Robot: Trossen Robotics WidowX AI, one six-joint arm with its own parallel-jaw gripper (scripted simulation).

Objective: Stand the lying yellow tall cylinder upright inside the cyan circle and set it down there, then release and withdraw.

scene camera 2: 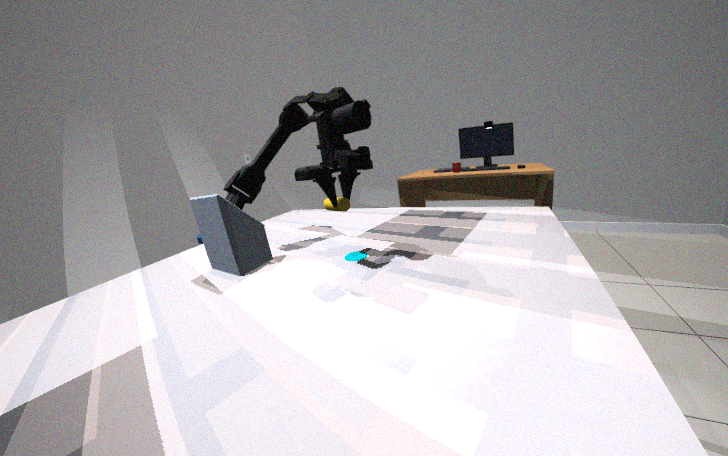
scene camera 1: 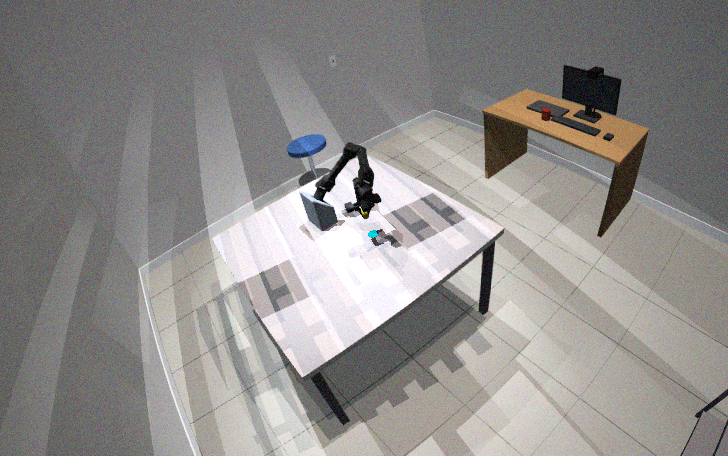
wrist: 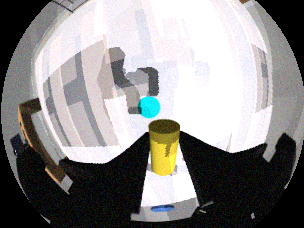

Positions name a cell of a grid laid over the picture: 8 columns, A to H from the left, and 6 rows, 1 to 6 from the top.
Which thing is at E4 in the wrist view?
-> A yellow tall cylinder.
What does my gripper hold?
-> A yellow tall cylinder.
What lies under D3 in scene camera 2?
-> My gripper.
